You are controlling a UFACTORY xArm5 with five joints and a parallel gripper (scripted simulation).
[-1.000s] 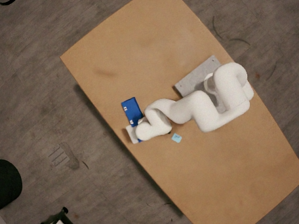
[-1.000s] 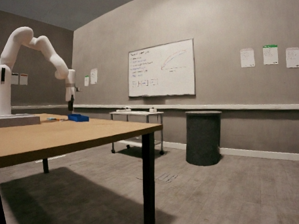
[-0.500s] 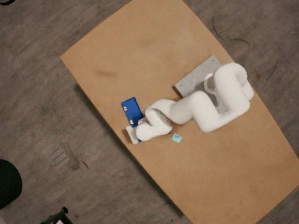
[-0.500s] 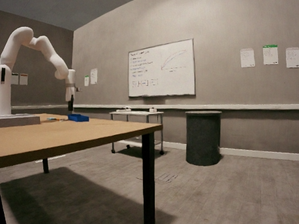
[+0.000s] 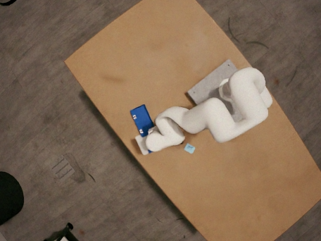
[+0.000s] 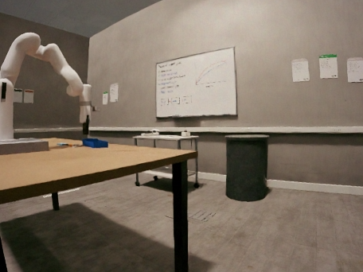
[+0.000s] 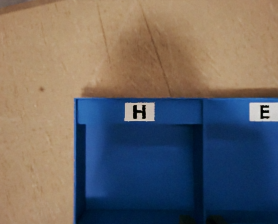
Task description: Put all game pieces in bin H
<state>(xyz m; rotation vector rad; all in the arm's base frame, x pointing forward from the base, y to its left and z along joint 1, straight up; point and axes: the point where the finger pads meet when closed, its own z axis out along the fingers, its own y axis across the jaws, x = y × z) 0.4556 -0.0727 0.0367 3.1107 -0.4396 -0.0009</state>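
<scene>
Now: the tiny black piece 120 mm to the left of my hand, 80 mm below it and 70 mm behind it. Round my hand: orange piece (80 mm below, 80 mm behind, 40 mm to the left); then grey piece (80 mm below, 50 mm behind); then blue bin (70 mm below, 60 mm to the right, 20 mm ahead).
</scene>
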